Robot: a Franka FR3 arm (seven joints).
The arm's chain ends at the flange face. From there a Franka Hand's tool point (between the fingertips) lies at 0.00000 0.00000 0.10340 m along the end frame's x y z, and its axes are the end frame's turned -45 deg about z.
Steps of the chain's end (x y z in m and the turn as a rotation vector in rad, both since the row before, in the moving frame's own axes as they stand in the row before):
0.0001 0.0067 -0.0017 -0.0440 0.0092 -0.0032
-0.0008 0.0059 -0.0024 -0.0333 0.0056 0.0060
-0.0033 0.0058 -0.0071 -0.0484 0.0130 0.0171
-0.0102 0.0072 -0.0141 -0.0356 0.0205 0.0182
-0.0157 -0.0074 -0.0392 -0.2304 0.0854 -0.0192
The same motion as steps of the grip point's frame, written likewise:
-0.0072 0.0087 -0.0018 -0.0376 -0.0246 -0.0032
-0.0068 0.0064 -0.0025 -0.0275 -0.0196 0.0060
-0.0091 0.0062 -0.0072 -0.0434 -0.0250 0.0171
-0.0134 0.0020 -0.0142 -0.0397 -0.0107 0.0182
-0.0161 0.0066 -0.0423 -0.2233 -0.1025 -0.0192

